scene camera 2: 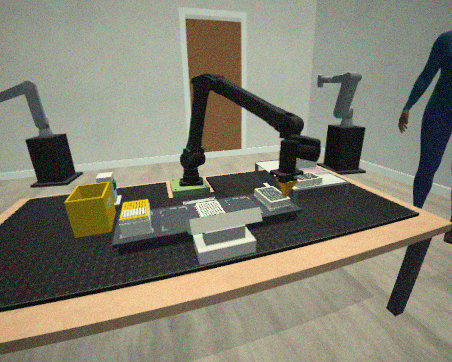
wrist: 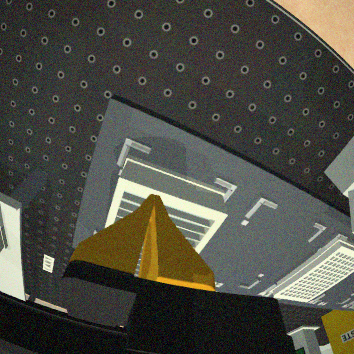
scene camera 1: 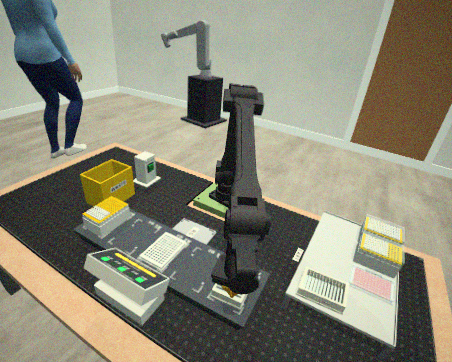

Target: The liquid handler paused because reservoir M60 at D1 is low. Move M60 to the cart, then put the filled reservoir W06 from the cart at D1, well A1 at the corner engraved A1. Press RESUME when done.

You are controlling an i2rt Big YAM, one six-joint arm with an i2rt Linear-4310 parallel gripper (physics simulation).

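Places are measured from the arm's base along level axes (x ahead, y left, z up), in centimetres.
Pixels of known places: gripper, fingertip midpoint: [scene camera 2: 284, 197] [wrist: 152, 201] [scene camera 1: 232, 295]; arm's base at its link origin: [scene camera 2: 191, 183] [scene camera 1: 224, 198].
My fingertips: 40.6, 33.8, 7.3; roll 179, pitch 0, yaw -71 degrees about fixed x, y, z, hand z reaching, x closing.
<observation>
Ahead of a thing's pixels: the offset from my fingertips to its top centre, as dx, dy, dz. "pt": to the spot under its first point. Level surfaces: height alone.
A white slotted reservoir @[-5.6, -2.8, -0.5] [scene camera 1: 236, 304] [scene camera 2: 270, 197] [wrist: 172, 186] with pale troughs sits on the right end of the grey deck @[dz -4.1] [scene camera 1: 189, 274] [wrist: 250, 242], among the corner brackets. My gripper [scene camera 1: 231, 294] [scene camera 2: 286, 194] [wrist: 152, 201] is shut and empty, its orange tips together over that reservoir; the fingers hide part of it, and whether they touch it is unclear. Another white reservoir @[-18.8, +17.5, +0.2] [scene camera 1: 322, 289] [scene camera 2: 309, 179] with dark slots stands on the white cart @[pt -38.2, +9.7, -2.9] [scene camera 1: 320, 242] [wrist: 12, 270]. No reservoir label is readable. The control panel @[pt +15.1, -22.4, +4.1] [scene camera 1: 125, 272] [scene camera 2: 225, 221] shows green buttons in scene camera 1; their wording is unreadable.
A white well plate @[-0.8, -26.9, -2.7] [scene camera 1: 164, 250] [scene camera 2: 209, 208] [wrist: 320, 275] and a yellow-topped tip box @[+3.5, -51.3, +2.3] [scene camera 1: 106, 215] [scene camera 2: 135, 217] are on the deck. A yellow waste bin @[-8.3, -69.7, +4.6] [scene camera 1: 95, 189] [scene camera 2: 90, 210] stands beyond. The cart also holds yellow-topped boxes @[-42.0, +27.2, +4.1] [scene camera 1: 382, 250] and a pink plate @[-31.3, +28.5, -1.5] [scene camera 1: 374, 283].
</observation>
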